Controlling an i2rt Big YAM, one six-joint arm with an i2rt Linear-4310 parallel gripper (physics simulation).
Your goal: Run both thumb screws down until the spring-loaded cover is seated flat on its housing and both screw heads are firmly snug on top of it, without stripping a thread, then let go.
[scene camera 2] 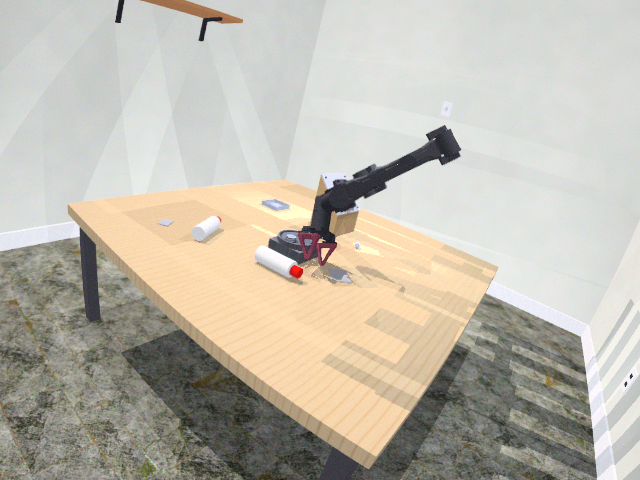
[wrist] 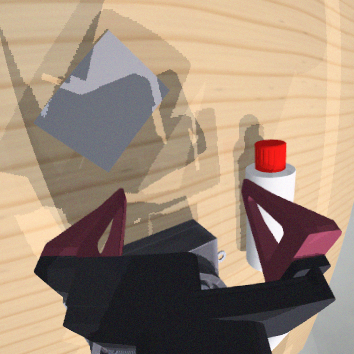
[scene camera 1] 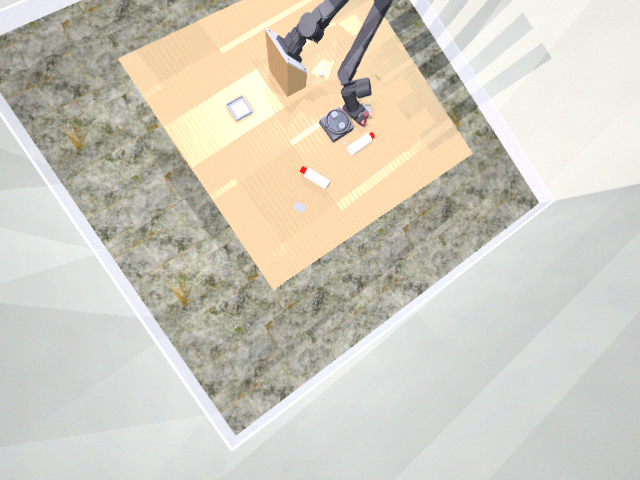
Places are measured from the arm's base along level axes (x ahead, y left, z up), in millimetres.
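Pixels of known places: gripper, between the fingertips: (scene camera 2: pixel 314 262) (wrist: pixel 183 188) (scene camera 1: pixel 358 120); arm's base, origin of its link: (scene camera 1: pixel 288 51).
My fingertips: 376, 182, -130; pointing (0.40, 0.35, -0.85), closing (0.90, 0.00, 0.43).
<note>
For each thing: its top centre in the pictures, then the offset to it from my fingertips, as dx, dy, dz. "spot": a spot on its surface instead.
- dark square housing, centre of its top: (wrist: pixel 169 333) (scene camera 2: pixel 297 237) (scene camera 1: pixel 337 120) -38, -111, +32
- table with the round dark cover, centre of its top: (scene camera 2: pixel 296 237) (scene camera 1: pixel 337 121) -38, -111, +30
- screw head, a spot on its surface: (scene camera 1: pixel 334 114) spot: -69, -113, +42
- white bottle, centre of its top: (wrist: pixel 287 217) (scene camera 2: pixel 280 255) (scene camera 1: pixel 363 140) +105, -49, +26
- grey square plate, centre of its top: (wrist: pixel 106 103) (scene camera 2: pixel 339 275) -45, +69, -21
- shallow tray, centre of its top: (scene camera 2: pixel 276 202) (scene camera 1: pixel 239 107) -339, -484, -4
The dark square housing (scene camera 1: pixel 334 135) (scene camera 2: pixel 281 250) (wrist: pixel 192 231) sits on the table with the round dark cover (scene camera 1: pixel 338 120) on top. Two pale thumb screw heads show on the cover in scene camera 1, one screw head (scene camera 1: pixel 334 114) and the other screw head (scene camera 1: pixel 341 125). Whether the cover is flat or the heads are snug is too small to tell. My gripper (scene camera 1: pixel 364 121) (scene camera 2: pixel 315 260) (wrist: pixel 183 188) is open and empty. Its dark red fingers are beside the housing, between it and a grey square plate, off the screw heads. In the wrist view the gripper body hides most of the housing and cover.
A white bottle (scene camera 1: pixel 360 144) (scene camera 2: pixel 275 261) (wrist: pixel 281 181) with a red cap lies close beside the housing. The grey square plate (scene camera 2: pixel 338 274) (wrist: pixel 110 112) lies near the fingers. Another bottle (scene camera 1: pixel 316 177) (scene camera 2: pixel 206 228), a shallow tray (scene camera 1: pixel 231 114) and a wooden block (scene camera 1: pixel 285 77) (scene camera 2: pixel 345 224) stand farther off.
</note>
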